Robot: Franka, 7 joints.
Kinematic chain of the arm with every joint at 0, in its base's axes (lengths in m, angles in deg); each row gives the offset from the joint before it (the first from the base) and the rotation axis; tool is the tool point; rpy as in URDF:
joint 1: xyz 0 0 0.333 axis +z
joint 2: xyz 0 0 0 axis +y
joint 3: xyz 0 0 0.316 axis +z
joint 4: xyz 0.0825 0 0 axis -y
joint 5: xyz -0.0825 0 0.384 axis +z
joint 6: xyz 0 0 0 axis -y
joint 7: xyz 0.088 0 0 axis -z
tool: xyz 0 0 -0.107 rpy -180 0 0
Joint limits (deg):
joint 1: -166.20..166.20
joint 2: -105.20..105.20
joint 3: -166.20..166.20
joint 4: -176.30..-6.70
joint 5: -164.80..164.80
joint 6: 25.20..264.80
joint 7: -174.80..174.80
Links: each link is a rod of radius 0.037 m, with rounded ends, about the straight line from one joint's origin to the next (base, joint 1, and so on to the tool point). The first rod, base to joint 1, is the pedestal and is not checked.
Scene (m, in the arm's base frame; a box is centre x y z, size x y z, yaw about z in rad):
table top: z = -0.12
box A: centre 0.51 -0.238 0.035 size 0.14 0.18 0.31 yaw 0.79
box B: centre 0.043 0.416 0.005 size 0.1 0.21 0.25 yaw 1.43
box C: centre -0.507 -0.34 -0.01 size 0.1 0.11 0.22 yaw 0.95
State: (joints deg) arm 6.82 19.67 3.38 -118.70 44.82 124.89 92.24
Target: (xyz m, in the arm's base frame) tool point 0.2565 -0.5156 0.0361
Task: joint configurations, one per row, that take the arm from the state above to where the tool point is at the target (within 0.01 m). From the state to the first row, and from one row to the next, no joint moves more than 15 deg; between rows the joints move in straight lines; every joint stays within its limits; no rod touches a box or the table.
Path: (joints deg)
1: -4.80 21.37 -1.97 -113.20 45.29 132.27 88.84
2: -16.41 23.07 -7.32 -107.70 45.76 139.65 85.43
3: -28.03 24.77 -12.67 -102.21 46.23 147.04 82.03
4: -39.64 26.47 -18.02 -96.71 46.70 154.42 78.63
5: -37.67 40.12 -22.61 -101.84 45.75 145.23 85.43
6: -35.69 53.76 -27.21 -106.97 44.80 136.03 92.24

